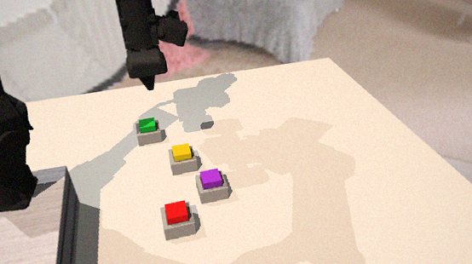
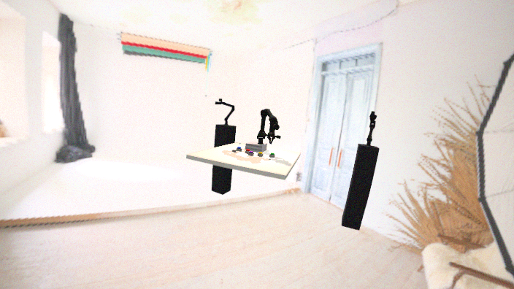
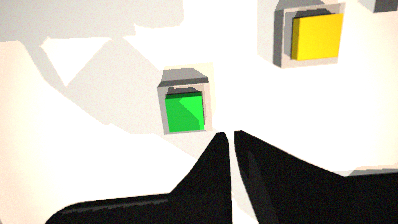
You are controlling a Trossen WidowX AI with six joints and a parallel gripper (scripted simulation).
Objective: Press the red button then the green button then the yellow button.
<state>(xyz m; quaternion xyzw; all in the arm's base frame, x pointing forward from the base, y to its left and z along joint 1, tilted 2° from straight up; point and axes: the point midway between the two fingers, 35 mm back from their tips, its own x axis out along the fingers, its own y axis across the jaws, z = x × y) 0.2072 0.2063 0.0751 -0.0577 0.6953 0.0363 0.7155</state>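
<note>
Right now my gripper tip is 2 cm past the green button, 3 cm to the right of it and 10 cm above it. Also, from my gripper tip: purple button: 9 cm ahead, 16 cm to the right, 10 cm below; yellow button: 4 cm ahead, 8 cm to the right, 10 cm below; red button: 3 cm ahead, 23 cm to the right, 10 cm below.
</note>
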